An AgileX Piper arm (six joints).
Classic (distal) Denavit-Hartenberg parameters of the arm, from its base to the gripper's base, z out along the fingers. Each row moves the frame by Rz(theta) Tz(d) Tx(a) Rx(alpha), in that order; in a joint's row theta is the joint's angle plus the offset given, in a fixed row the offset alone. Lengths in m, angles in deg.
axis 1: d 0.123, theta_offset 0, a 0, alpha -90
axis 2: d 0, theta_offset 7.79, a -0.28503, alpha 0
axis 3: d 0, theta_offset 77.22, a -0.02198, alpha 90
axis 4: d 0.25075, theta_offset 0, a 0, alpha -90
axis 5: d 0, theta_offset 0, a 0, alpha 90
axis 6: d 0.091, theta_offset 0, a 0, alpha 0
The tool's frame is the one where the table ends.
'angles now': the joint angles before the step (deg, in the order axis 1, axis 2, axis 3, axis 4, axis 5, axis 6). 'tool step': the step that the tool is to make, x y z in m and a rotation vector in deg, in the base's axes. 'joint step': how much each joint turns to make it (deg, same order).
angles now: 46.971, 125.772, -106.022, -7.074, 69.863, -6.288
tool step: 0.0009, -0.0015, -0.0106, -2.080, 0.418, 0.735
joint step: -0.003, 0.992, 0.666, -1.115, 0.092, -0.456
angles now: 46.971, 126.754, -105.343, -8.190, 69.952, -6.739
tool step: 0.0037, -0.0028, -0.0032, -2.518, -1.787, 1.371
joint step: -0.002, 0.449, 0.093, -3.126, 0.003, -0.483
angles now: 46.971, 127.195, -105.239, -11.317, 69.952, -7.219
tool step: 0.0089, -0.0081, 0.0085, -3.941, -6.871, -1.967
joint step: 0.000, -0.683, 0.024, -8.381, -0.013, 4.523
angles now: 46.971, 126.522, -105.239, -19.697, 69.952, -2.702
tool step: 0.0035, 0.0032, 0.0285, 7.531, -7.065, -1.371
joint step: 0.002, -3.370, 0.025, -1.247, -6.086, 3.994
